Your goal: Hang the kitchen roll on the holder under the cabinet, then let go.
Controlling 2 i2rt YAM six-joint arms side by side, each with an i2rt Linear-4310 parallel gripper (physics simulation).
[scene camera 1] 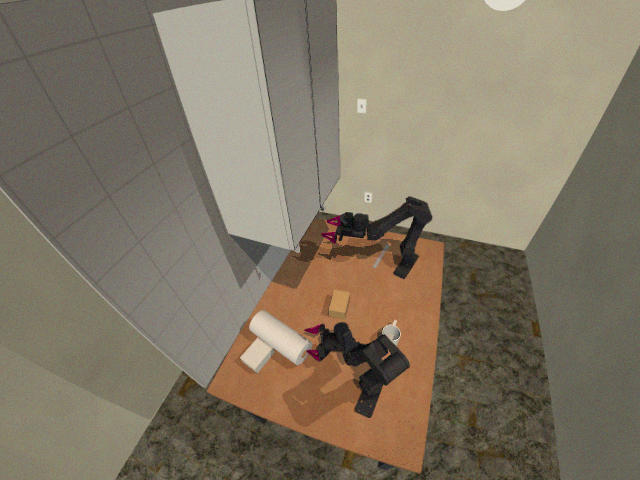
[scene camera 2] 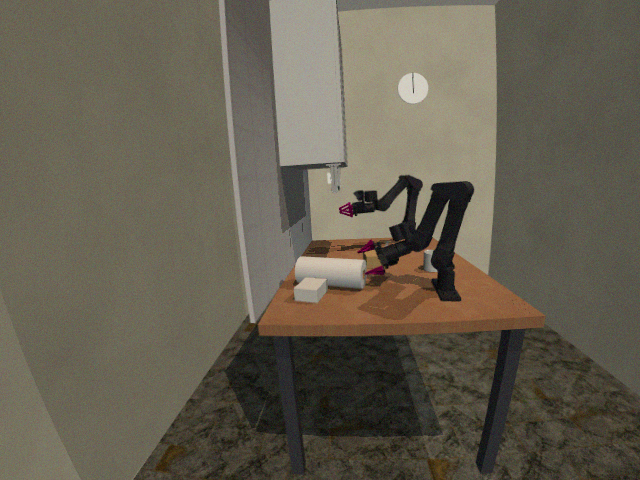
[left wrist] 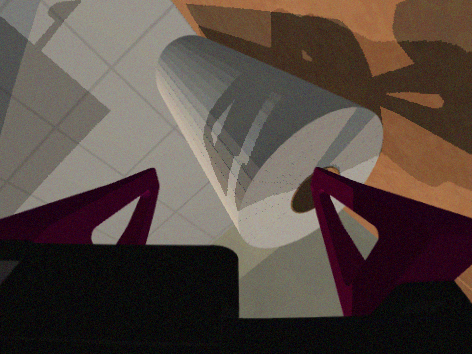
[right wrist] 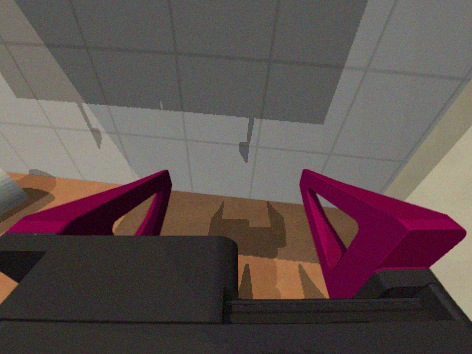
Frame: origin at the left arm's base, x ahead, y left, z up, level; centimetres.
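Where they show: left gripper, between the fingertips: (scene camera 1: 305,340) (left wrist: 235,176); right gripper, between the fingertips: (scene camera 1: 324,227) (scene camera 2: 339,210) (right wrist: 235,176); left arm's base, origin of its link: (scene camera 1: 371,391) (scene camera 2: 445,290); right arm's base, origin of its link: (scene camera 1: 406,264).
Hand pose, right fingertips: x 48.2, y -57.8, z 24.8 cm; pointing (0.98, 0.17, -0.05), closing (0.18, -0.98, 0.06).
Things, the pixels of their top centre, and the offset from my right fingertips. "spot": a spot on its surface instead.
- white kitchen roll, centre of its top: (left wrist: 192,146) (scene camera 2: 330,258) (scene camera 1: 277,330) dx -3.3, dy +54.1, dz -13.3 cm
- holder, centre of its top: (scene camera 2: 335,162) dx -1.3, dy +15.3, dz +26.9 cm
- white block, centre of its top: (scene camera 2: 311,283) (scene camera 1: 256,352) dx +2.5, dy +65.1, dz -19.8 cm
- tan block, centre of its top: (scene camera 1: 339,300) (scene camera 2: 372,253) dx -19.7, dy +25.8, dz -18.8 cm
- mug, a spot on its surface: (scene camera 2: 428,260) spot: dx -45.3, dy +36.5, dz -19.5 cm
- thin grey strip, centre of its top: (scene camera 1: 381,255) dx -28.0, dy -15.6, dz -24.6 cm
The white kitchen roll (scene camera 1: 279,335) (scene camera 2: 330,272) (left wrist: 250,110) (right wrist: 9,194) lies on its side on the table (scene camera 1: 382,439) (scene camera 2: 403,329). My left gripper (scene camera 1: 307,341) (scene camera 2: 363,262) (left wrist: 235,176) is open and empty at the roll's near end. In the left wrist view one fingertip overlaps the core hole; whether it touches cannot be told. The holder (scene camera 2: 334,178) hangs empty under the cabinet (scene camera 1: 217,124) (scene camera 2: 310,93); in scene camera 1 the cabinet hides most of it. My right gripper (scene camera 1: 325,228) (scene camera 2: 341,209) (right wrist: 235,176) is open and empty above the table's far end, lower than the holder.
A white block (scene camera 1: 256,354) (scene camera 2: 310,290) lies beside the roll. A tan block (scene camera 1: 339,303) (scene camera 2: 371,259) lies mid-table. A mug (scene camera 1: 391,333) (scene camera 2: 428,260) stands close to the left arm. A thin grey strip (scene camera 1: 381,255) lies near the right arm's base. The tiled wall borders the table.
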